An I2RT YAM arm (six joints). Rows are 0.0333 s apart.
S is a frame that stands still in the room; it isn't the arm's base.
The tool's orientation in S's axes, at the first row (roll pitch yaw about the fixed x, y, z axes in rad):
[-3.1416, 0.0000, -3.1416]
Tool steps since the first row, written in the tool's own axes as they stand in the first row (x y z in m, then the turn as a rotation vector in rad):
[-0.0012, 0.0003, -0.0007, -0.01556, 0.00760, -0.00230]
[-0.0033, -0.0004, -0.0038, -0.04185, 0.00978, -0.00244]
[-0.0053, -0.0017, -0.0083, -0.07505, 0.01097, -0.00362]
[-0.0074, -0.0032, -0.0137, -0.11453, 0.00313, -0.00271]
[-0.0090, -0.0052, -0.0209, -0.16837, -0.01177, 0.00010]
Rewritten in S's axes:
[0.0012, 0.0003, 0.0007, 0.01556, 0.00760, 0.00230]
[0.0033, -0.0004, 0.0038, 0.04185, 0.00978, 0.00244]
[0.0053, -0.0017, 0.0083, 0.07505, 0.01097, 0.00362]
[0.0074, -0.0032, 0.0137, 0.11453, 0.00313, 0.00271]
[0.0090, -0.0052, 0.0209, 0.16837, -0.01177, -0.00010]

